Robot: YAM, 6 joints.
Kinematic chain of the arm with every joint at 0, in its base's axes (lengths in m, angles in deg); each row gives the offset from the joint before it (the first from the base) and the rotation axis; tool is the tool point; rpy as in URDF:
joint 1: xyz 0 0 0.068 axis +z
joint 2: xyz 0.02 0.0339 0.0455 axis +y
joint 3: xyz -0.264 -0.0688 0 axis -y
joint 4: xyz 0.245 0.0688 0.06 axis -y
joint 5: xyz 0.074 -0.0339 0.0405 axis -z
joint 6: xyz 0.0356 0 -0.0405 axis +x
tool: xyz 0 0 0 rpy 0 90 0
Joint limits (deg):
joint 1: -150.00..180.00
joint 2: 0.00..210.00
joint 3: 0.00..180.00
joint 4: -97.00..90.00
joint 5: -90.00..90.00
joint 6: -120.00..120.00
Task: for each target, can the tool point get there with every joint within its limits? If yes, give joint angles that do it. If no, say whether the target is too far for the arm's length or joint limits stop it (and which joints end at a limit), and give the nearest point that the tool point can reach.
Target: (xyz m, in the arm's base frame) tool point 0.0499 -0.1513 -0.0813
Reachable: yes | joints -62.49 146.33 28.57 15.20 45.92 -1.39
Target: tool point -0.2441 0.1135 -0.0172
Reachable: yes | joints 153.70 125.16 40.30 2.97 -10.43 -64.34
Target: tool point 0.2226 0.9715 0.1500
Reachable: no: too far | nearest point 0.1441 0.6291 0.1369 | short by 0.352 m
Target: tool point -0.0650 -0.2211 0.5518
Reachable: yes | joints 69.63 22.93 113.21 -31.24 26.68 44.32
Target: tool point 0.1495 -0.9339 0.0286
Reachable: no: too far | nearest point 0.1017 -0.6351 0.0563 | short by 0.304 m
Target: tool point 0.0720 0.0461 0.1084
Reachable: yes | joints 43.81 64.66 16.40 -58.84 27.76 -26.13
